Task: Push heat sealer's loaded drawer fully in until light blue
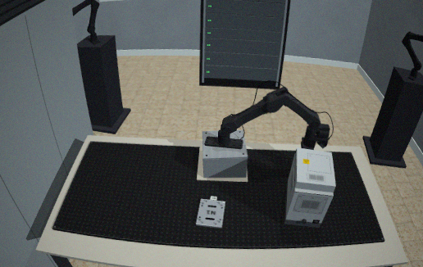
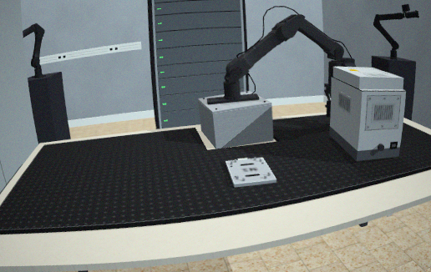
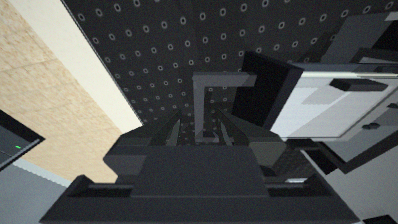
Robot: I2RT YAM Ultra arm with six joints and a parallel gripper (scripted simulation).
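My gripper is now 12 cm short of the dark drawer and 1 cm above it.
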